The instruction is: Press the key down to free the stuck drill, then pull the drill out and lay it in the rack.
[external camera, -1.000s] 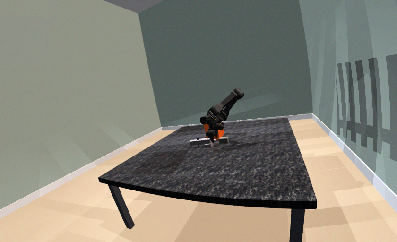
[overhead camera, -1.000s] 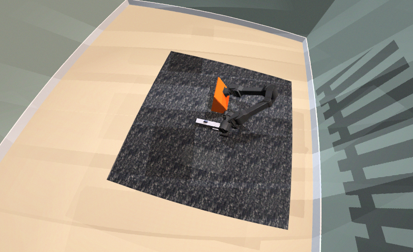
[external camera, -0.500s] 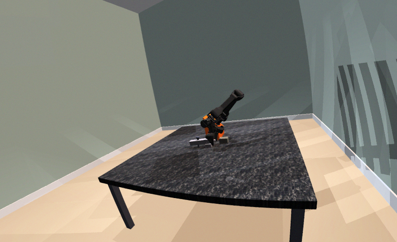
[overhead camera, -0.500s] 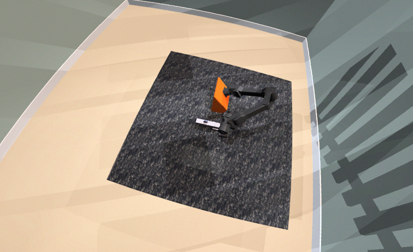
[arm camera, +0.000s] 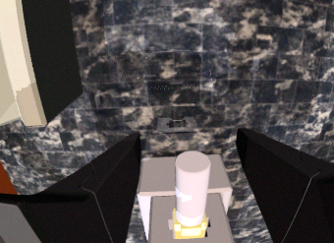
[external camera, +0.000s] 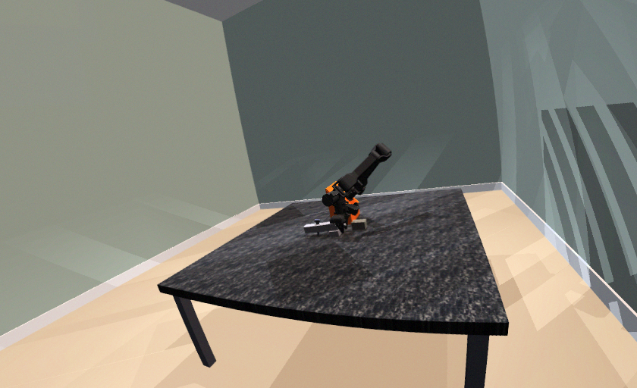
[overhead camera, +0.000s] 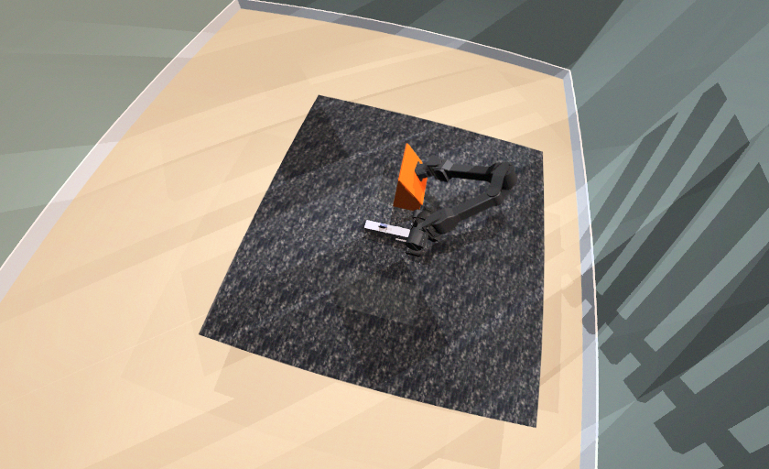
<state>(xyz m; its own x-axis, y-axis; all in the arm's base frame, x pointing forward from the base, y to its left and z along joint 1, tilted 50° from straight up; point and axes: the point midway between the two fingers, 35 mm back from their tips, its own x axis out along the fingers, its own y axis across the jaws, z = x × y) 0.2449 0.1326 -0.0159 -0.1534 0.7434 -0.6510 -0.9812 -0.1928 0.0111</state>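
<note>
My gripper tip is now 5 cm to the left of the drill and 3 cm below it. The rest, counted from my gripper tip: light grey housing block 11 cm to the right, 2 cm above, 1 cm ahead; then small dark key 14 cm to the right, 3 cm above, 1 cm ahead.
</note>
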